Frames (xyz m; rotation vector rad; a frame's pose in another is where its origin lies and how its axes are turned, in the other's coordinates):
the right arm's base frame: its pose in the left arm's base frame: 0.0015 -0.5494 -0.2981 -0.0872 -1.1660 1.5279
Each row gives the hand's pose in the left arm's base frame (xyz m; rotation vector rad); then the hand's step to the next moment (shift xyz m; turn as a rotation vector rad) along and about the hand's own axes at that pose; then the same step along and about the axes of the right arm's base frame.
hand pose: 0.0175 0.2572 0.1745 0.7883 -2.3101 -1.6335
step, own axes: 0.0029 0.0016 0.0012 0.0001 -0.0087 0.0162
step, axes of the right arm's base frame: 0.0014 0.0020 0.0026 0.0030 0.0147 -0.0107
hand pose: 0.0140 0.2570 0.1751 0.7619 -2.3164 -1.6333
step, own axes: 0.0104 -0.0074 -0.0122 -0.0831 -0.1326 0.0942
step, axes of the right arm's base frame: -0.0150 0.0008 0.0093 -0.0315 0.0667 -0.1671
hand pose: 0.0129 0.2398 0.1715 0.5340 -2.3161 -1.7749
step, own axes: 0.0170 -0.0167 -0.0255 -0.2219 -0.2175 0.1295
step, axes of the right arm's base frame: -0.0300 0.0049 0.0172 -0.0666 0.0396 -0.3276
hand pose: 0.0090 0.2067 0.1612 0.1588 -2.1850 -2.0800
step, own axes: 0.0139 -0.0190 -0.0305 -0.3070 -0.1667 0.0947
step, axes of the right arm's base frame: -0.0319 0.0134 0.0170 -0.0851 -0.0620 -0.3463
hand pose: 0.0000 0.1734 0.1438 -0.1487 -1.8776 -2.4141
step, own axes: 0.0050 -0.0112 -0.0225 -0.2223 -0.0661 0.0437
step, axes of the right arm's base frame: -0.0207 0.0129 0.0080 -0.0689 -0.0868 -0.2084
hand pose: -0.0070 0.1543 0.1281 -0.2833 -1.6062 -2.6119
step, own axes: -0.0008 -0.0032 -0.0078 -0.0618 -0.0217 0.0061
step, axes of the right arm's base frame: -0.0074 0.0041 0.0005 -0.0247 -0.0200 -0.0576
